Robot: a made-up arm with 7 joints.
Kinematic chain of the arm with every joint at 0, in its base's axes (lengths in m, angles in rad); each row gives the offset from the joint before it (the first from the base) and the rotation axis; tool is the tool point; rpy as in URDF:
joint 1: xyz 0 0 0.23 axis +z
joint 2: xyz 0 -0.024 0.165 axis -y
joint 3: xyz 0 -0.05 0.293 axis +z
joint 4: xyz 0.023 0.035 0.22 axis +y
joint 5: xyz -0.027 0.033 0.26 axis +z
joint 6: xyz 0 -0.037 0.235 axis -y
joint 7: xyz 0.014 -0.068 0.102 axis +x
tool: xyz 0 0 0 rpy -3.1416 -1.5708 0
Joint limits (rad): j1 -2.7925..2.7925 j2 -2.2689..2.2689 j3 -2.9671..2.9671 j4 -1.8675..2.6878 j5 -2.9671..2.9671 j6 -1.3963..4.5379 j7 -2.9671..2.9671
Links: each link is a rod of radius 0.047 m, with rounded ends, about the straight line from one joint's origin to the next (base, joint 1, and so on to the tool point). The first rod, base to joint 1, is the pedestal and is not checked.
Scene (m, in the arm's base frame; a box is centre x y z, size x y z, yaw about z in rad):
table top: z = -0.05
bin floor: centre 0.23 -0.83 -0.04 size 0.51 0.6 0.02 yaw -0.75
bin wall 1: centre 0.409 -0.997 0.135 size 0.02 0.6 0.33 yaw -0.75
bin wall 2: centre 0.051 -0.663 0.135 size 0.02 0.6 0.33 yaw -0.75
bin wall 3: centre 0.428 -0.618 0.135 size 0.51 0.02 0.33 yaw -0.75
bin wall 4: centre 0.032 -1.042 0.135 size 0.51 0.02 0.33 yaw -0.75
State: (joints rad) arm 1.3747 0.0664 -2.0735 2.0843 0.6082 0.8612 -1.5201
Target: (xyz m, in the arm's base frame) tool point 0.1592 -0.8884 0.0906
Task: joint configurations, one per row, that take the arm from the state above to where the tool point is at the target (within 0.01 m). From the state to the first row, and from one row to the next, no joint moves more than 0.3 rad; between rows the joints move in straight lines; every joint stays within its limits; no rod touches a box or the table.
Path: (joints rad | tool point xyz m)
1: 1.3595 0.3261 -2.1485 1.9172 0.5683 0.8380 -1.5201 | 0.4160 -0.5497 0.6050
2: 1.3442 0.5859 -2.2234 1.7502 0.5284 0.8148 -1.5201 | 0.3691 -0.6807 0.5376
3: 1.3290 0.8456 -2.2984 1.5831 0.4885 0.7916 -1.5201 | 0.3055 -0.7911 0.4236
4: 1.3137 1.1053 -2.3734 1.4161 0.4486 0.7684 -1.5201 | 0.2328 -0.8641 0.2702
5: 1.2985 1.3651 -2.4483 1.2490 0.4086 0.7451 -1.5201 | 0.1592 -0.8884 0.0906

